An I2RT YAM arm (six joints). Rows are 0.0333 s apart.
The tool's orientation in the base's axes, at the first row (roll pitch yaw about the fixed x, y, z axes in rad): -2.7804, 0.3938, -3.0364
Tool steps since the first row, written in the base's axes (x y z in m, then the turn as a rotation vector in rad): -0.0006, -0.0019, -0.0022, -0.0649, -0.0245, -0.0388; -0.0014, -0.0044, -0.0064, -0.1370, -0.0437, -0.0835; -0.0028, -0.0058, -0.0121, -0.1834, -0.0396, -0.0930; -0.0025, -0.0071, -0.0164, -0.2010, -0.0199, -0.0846; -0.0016, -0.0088, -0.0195, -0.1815, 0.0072, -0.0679; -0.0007, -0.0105, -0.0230, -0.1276, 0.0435, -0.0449; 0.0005, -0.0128, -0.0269, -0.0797, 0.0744, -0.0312; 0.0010, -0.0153, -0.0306, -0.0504, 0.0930, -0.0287; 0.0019, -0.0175, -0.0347, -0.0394, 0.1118, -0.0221; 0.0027, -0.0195, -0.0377, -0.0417, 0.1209, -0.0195; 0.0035, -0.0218, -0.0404, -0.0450, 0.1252, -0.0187; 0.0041, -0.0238, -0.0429, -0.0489, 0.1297, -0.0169
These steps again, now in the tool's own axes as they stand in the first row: 0.0016, -0.0011, 0.0023, 0.0769, -0.0129, 0.0156; 0.0042, -0.0021, 0.0064, 0.1621, -0.0190, 0.0319; 0.0078, -0.0016, 0.0112, 0.2079, -0.0138, 0.0205; 0.0093, -0.0014, 0.0154, 0.2190, 0.0015, 0.0001; 0.0098, -0.0020, 0.0190, 0.1920, 0.0223, -0.0151; 0.0105, -0.0024, 0.0229, 0.1302, 0.0511, -0.0251; 0.0111, -0.0033, 0.0275, 0.0780, 0.0775, -0.0278; 0.0123, -0.0044, 0.0316, 0.0483, 0.0954, -0.0242; 0.0133, -0.0051, 0.0362, 0.0338, 0.1114, -0.0315; 0.0139, -0.0060, 0.0398, 0.0341, 0.1190, -0.0375; 0.0144, -0.0073, 0.0431, 0.0364, 0.1227, -0.0409; 0.0150, -0.0083, 0.0461, 0.0388, 0.1262, -0.0454
